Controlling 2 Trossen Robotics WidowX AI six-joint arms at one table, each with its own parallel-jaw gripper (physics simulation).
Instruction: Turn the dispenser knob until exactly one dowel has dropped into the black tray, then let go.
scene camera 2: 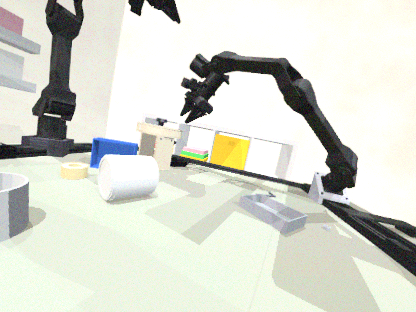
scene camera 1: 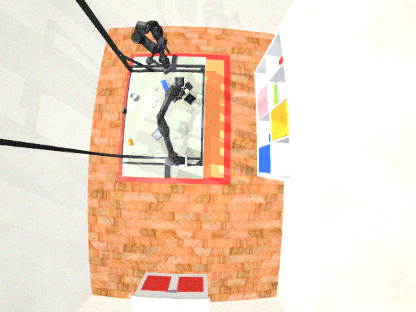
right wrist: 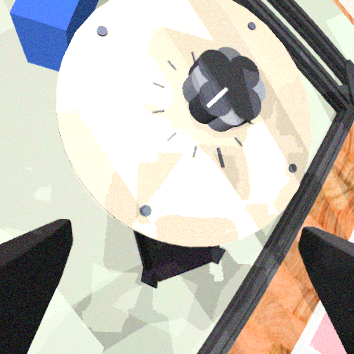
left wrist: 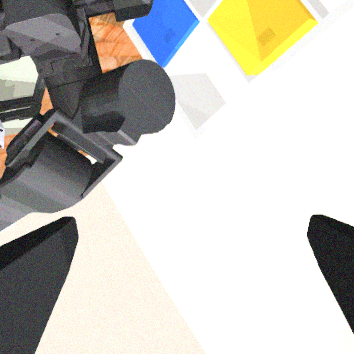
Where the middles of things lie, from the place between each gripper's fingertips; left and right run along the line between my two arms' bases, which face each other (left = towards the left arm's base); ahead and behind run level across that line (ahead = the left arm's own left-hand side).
Labels:
My left hand is 450 mm above the blue box (scene camera 2: 100,146), 90 mm to the right of it and 90 mm past it. Round my left hand: white mug (scene camera 2: 119,176) 450 mm below, 240 mm behind, 20 mm to the right; then grey open tray (scene camera 2: 285,219) 480 mm below, 330 mm to the right, 230 mm behind.
The blue box is 15 cm behind my right hand, 16 cm to the left of it and 15 cm below it. Round my right hand: white mug (30 cm behind, 5 cm to the left, 15 cm below); grey open tray (29 cm behind, 26 cm to the right, 17 cm below).

